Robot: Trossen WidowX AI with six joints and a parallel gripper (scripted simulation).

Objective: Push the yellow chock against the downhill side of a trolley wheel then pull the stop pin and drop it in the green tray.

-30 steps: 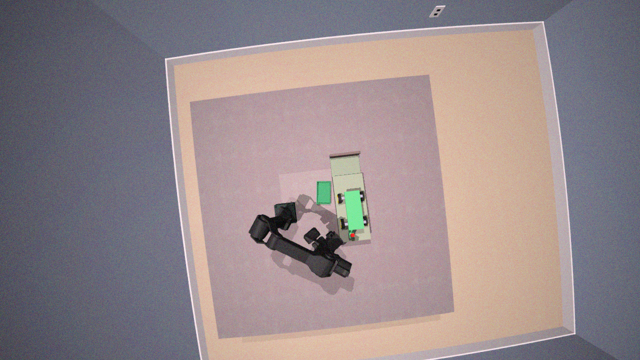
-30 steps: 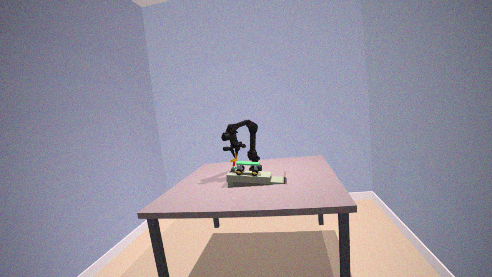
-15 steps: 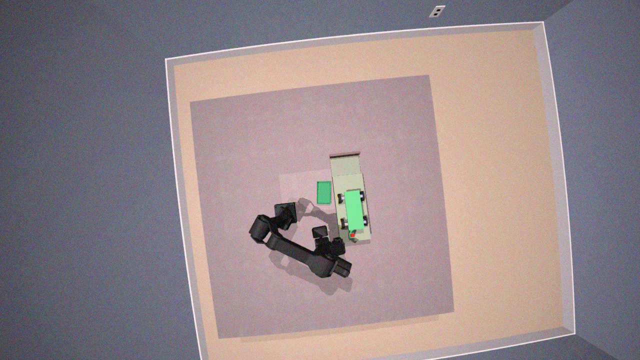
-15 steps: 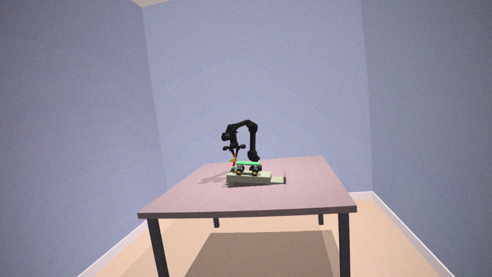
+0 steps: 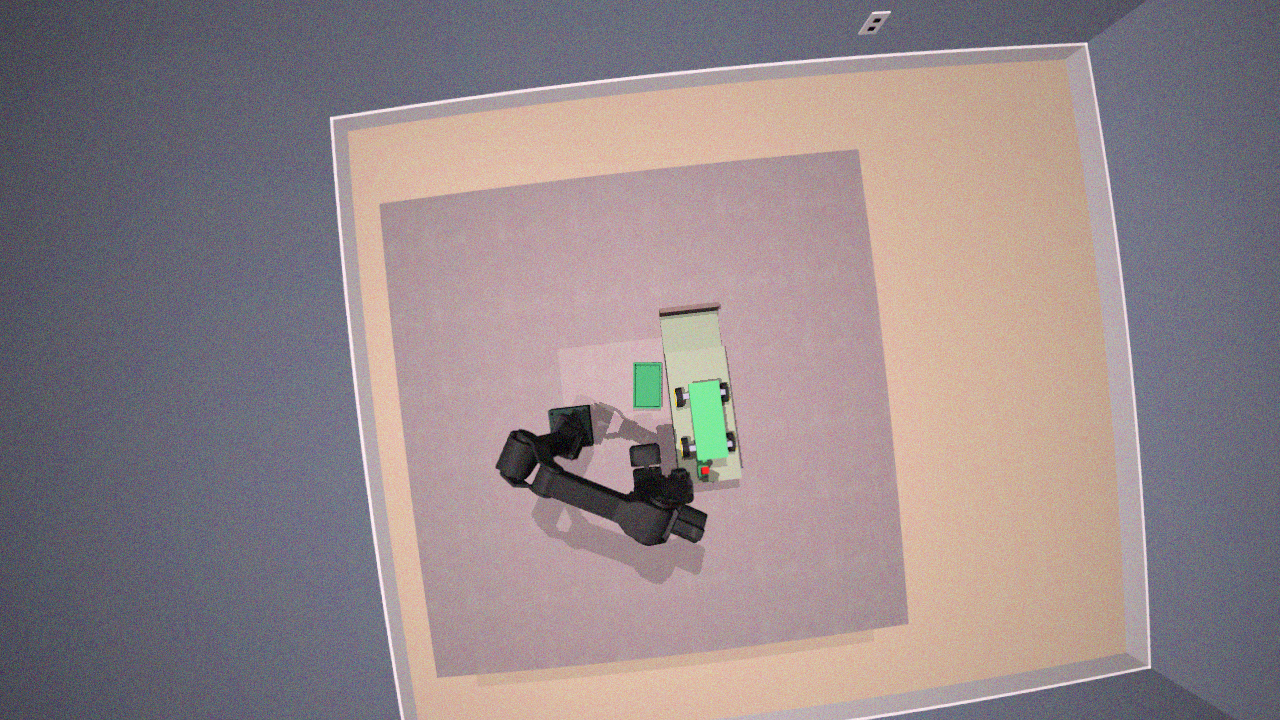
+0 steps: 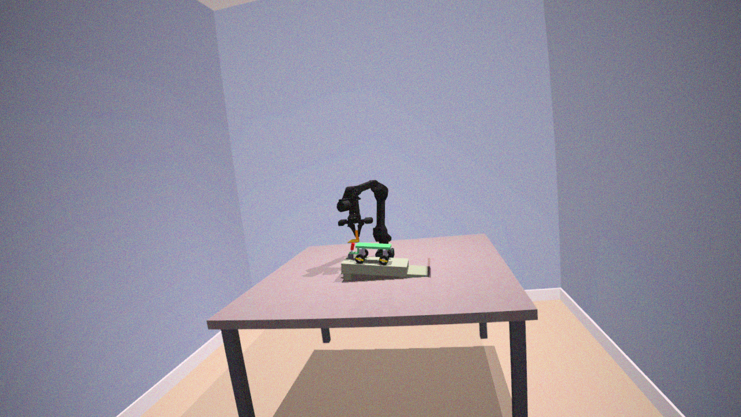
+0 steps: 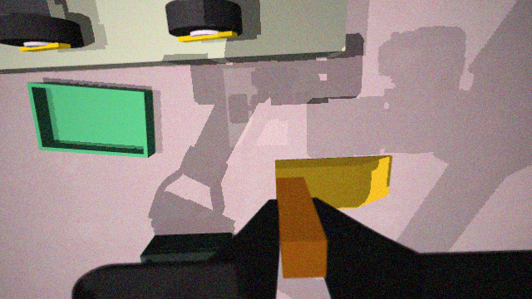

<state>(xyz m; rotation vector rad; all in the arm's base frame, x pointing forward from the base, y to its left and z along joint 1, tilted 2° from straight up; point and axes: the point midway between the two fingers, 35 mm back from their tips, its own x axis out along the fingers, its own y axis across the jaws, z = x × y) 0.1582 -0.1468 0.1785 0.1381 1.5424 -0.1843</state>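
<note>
Now: gripper tip 13 cm short of the red-headed stop pin, 4 cm above it and 3 cm to the left of it. Round my gripper tip: yellow chock (2 cm to the right, 1 cm below); ramp (17 cm ahead, 13 cm below, 8 cm to the left); trolley (17 cm ahead, 7 cm to the left, 6 cm below).
</note>
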